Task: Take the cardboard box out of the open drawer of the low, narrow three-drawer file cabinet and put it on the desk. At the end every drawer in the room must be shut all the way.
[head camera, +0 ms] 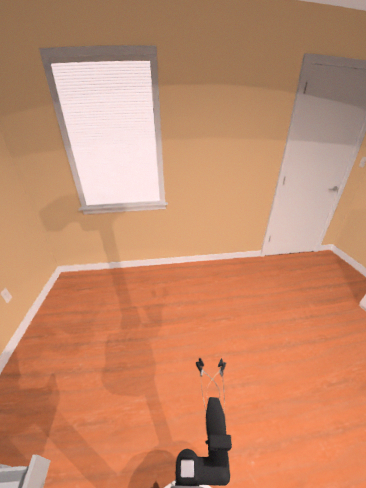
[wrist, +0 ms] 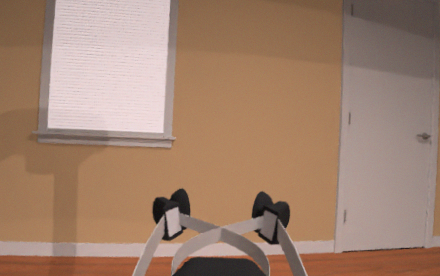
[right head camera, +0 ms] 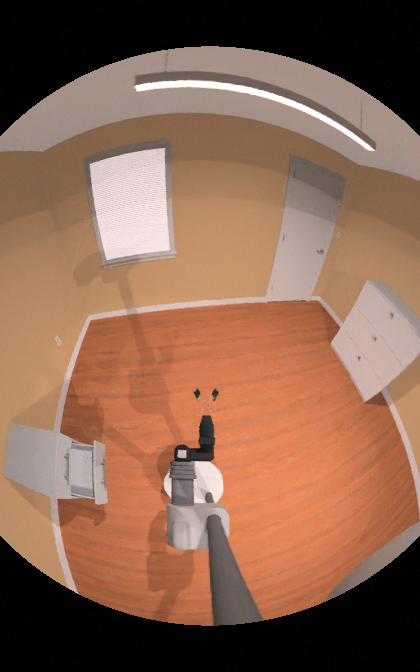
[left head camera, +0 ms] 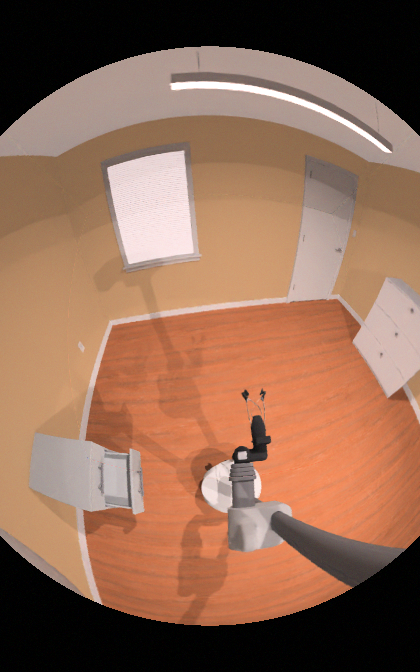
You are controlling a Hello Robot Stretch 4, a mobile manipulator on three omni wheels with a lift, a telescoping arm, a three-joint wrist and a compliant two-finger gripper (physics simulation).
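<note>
The low grey file cabinet point(left head camera: 62, 470) point(right head camera: 35, 460) stands against the left wall in both side head views. One drawer point(left head camera: 136, 481) point(right head camera: 100, 471) is pulled out, and no box shows inside it. Part of the open drawer point(head camera: 35, 472) also shows at the bottom left of the head view. My gripper point(head camera: 211, 367) point(left head camera: 254, 395) point(right head camera: 206, 394) point(wrist: 221, 206) is open and empty, its fingertips apart, above the floor to the right of the cabinet. The cardboard box and the desk do not show in these views.
A white three-drawer dresser point(left head camera: 390, 335) point(right head camera: 377, 340) stands at the right wall with its drawers shut. A white door point(head camera: 315, 165) point(wrist: 387, 130) and a window point(head camera: 107, 132) point(wrist: 107, 65) are in the far wall. My round white base point(left head camera: 215, 487) point(right head camera: 212, 482) is below the arm.
</note>
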